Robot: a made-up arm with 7 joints.
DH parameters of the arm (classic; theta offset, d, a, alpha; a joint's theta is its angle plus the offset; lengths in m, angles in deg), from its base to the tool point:
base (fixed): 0 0.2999 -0.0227 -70
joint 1: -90 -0.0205 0.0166 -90
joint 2: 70 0.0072 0.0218 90
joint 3: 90 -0.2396 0.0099 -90
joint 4: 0 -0.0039 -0.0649 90
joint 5: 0 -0.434 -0.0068 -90
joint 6: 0 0.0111 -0.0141 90
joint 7: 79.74 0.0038 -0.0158 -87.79
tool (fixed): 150.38 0.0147 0 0
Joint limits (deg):
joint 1: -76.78..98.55
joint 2: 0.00..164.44
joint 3: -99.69..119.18
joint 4: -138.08..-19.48
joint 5: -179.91..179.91
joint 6: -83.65..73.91
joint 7: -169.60..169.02
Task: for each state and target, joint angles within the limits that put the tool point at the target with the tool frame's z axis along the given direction. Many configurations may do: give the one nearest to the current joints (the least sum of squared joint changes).
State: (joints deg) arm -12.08 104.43 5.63 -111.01 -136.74 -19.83 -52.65
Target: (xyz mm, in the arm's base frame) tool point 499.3 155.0 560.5 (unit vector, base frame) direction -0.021 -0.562 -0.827
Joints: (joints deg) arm 31.69 156.22 17.25 -59.78 -126.05 10.68 -34.89
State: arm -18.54 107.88 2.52 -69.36 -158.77 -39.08 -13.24
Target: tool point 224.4 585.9 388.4 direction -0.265 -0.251 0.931
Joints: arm -40.05 83.74 13.17 -20.05 -135.08 3.65 12.71
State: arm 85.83 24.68 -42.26 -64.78 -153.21 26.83 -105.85
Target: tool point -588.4 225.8 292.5 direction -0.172 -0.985 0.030
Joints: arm 98.55 65.95 -53.57 -43.50 -139.10 35.56 -76.96
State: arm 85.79 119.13 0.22 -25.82 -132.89 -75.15 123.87
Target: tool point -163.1 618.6 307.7 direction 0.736 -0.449 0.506
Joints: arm 97.92 103.51 -7.83 -35.50 -140.82 -83.65 146.84
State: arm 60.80 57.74 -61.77 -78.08 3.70 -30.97 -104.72
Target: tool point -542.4 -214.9 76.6 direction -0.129 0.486 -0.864
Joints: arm 78.06 44.82 -88.97 -83.53 13.74 -36.59 -71.98
